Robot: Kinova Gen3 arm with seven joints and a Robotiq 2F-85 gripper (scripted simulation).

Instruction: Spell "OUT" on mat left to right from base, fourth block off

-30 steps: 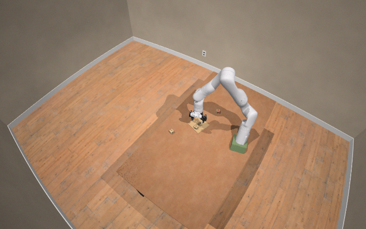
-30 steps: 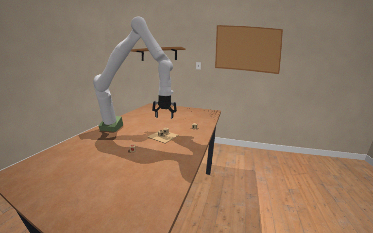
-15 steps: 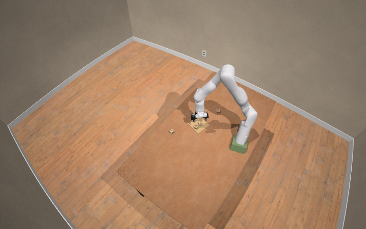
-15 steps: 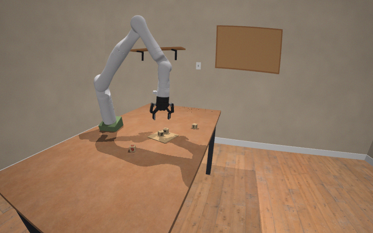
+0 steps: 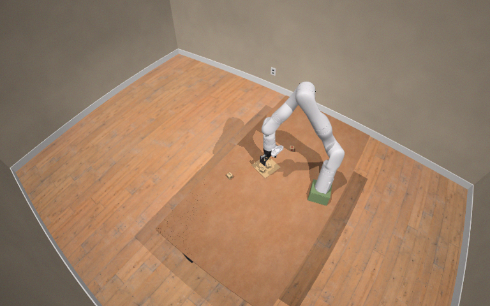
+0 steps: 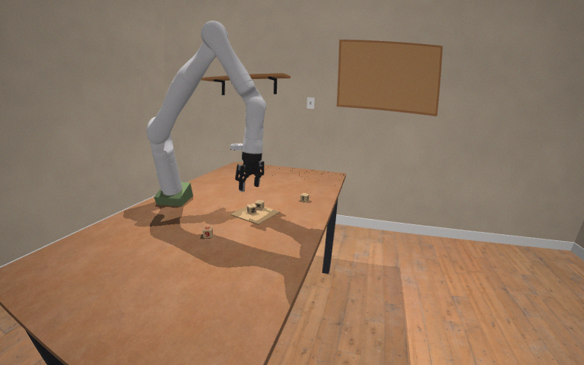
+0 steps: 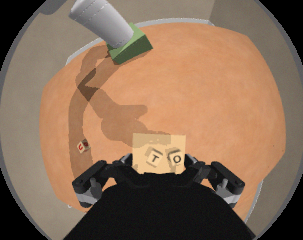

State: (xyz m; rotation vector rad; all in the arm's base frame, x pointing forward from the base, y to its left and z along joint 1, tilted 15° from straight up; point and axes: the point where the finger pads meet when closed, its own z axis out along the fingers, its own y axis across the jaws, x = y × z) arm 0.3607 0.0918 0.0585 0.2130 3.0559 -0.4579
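My gripper is now 10 cm above the tan mat, 3 cm short of it and 1 cm to the left of it. Round my hand: letter block 8 cm below, 4 cm to the left, 2 cm ahead.
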